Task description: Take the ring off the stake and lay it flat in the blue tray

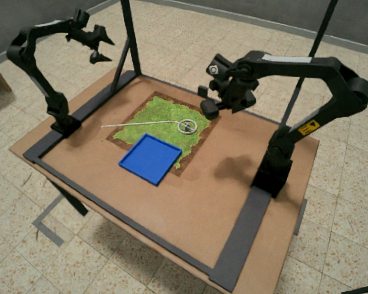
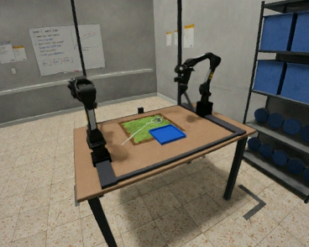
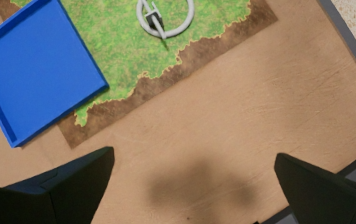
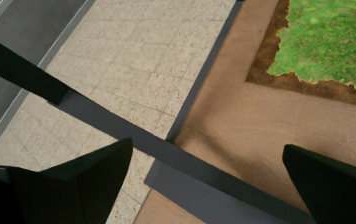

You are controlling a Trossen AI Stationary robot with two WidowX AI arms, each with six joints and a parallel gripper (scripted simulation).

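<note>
Now: left hand 11 cm past the grey ring, 17 cm to the left of it and 24 cm above it. Round my left hand: green grass mat: 8 cm behind, 27 cm to the right, 26 cm below; then blue tray: 11 cm ahead, 26 cm to the right, 24 cm below; then grey stake: 9 cm behind, 17 cm to the right, 22 cm below.
</note>
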